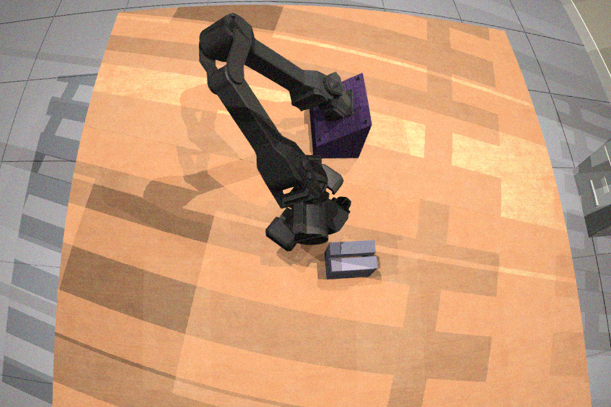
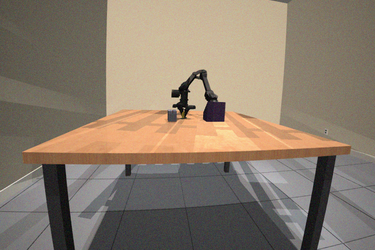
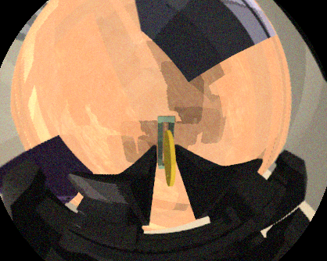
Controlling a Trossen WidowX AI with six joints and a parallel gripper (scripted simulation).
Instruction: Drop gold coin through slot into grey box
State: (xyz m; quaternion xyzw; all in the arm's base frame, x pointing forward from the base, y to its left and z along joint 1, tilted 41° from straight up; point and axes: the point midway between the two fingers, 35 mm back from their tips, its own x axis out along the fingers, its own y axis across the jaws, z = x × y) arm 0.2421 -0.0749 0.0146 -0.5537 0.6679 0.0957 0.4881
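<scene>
The gold coin is 20 mm above my gripper tip.
</scene>
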